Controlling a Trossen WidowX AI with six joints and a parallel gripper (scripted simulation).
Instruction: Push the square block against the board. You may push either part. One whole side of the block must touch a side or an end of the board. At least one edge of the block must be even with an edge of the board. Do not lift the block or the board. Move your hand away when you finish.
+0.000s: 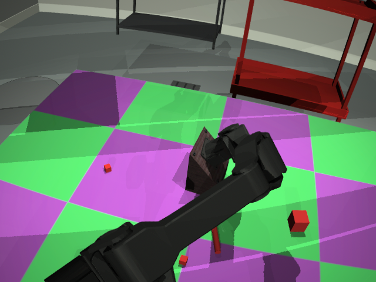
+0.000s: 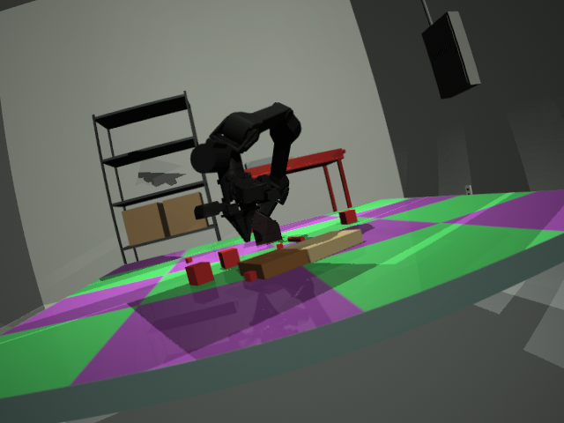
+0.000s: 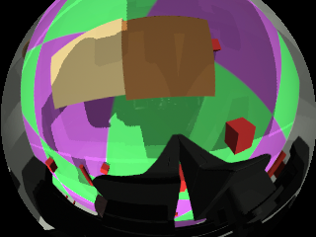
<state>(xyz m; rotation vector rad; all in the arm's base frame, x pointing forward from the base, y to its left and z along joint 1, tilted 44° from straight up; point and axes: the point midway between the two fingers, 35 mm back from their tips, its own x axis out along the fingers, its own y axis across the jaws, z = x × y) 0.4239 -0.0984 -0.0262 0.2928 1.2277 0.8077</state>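
Now: the board 3 cm ahead of my gripper tip, 15 cm to the left of it and 4 cm below it. The rest, counted from my gripper tip: red rod: 23 cm behind, 15 cm to the left, 5 cm below; square block: 8 cm ahead, 3 cm to the left, 4 cm below.
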